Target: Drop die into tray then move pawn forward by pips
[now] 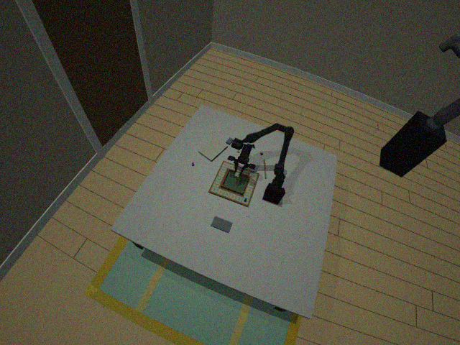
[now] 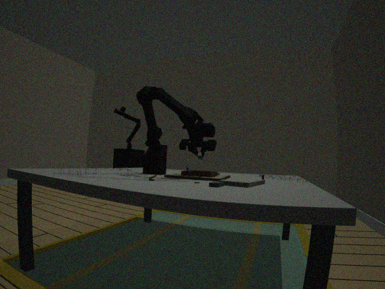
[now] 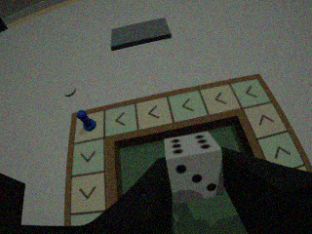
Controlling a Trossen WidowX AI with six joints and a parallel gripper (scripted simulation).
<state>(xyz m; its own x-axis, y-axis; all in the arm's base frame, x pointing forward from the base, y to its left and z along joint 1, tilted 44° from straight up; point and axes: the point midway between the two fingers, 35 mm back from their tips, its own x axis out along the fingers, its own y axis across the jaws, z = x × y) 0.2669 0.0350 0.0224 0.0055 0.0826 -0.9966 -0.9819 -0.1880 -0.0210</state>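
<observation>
Right now my gripper tip is right at the white die. Also, from my gripper tip: pencil (240 mm to the right, 140 mm behind, 110 mm below); then blue pawn (130 mm behind, 90 mm to the left, 90 mm below); then green dice tray (110 mm below).
</observation>
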